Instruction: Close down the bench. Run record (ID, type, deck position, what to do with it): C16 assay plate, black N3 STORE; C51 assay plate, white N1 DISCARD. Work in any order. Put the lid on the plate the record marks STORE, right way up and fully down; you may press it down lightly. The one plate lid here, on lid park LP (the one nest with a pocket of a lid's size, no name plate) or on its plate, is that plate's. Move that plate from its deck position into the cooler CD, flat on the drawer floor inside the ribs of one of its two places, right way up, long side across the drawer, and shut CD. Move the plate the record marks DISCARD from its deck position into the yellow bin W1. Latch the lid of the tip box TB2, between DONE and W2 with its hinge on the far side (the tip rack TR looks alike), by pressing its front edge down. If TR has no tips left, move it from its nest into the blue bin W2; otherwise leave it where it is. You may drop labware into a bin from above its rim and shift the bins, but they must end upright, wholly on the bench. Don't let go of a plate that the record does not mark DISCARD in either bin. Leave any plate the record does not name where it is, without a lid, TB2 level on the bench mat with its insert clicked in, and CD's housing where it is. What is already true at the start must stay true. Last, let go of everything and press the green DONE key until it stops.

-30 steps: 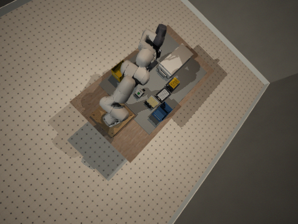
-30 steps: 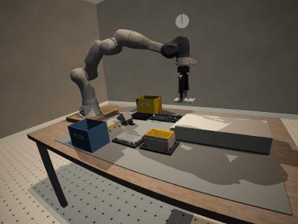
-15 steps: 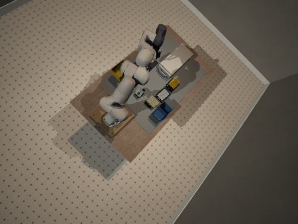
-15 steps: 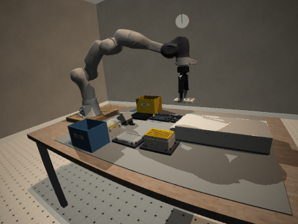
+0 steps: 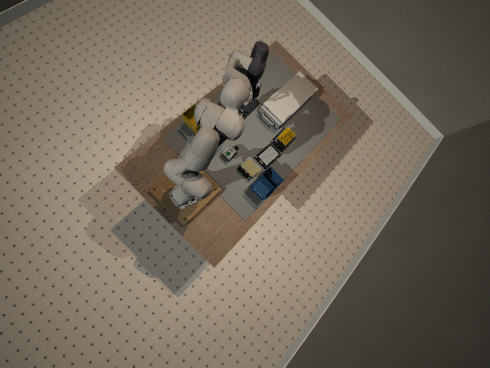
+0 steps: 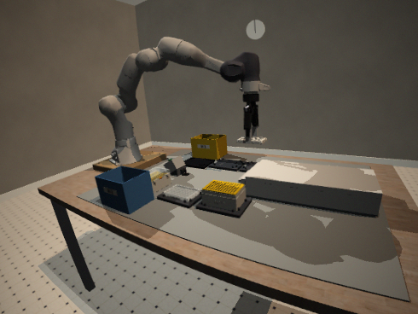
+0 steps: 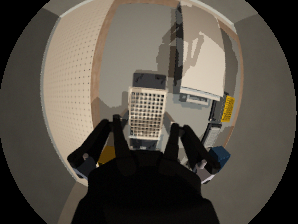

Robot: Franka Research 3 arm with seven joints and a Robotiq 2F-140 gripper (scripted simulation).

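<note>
My hand is 340 mm past the yellow bin W1, 120 mm above it and 80 mm to the right of it. From my hand the other things lie so: white assay plate 20 mm below; cooler drawer 210 mm ahead, 170 mm to the right, 140 mm below; grey plate lid 180 mm to the right, 170 mm ahead, 140 mm below.
</note>
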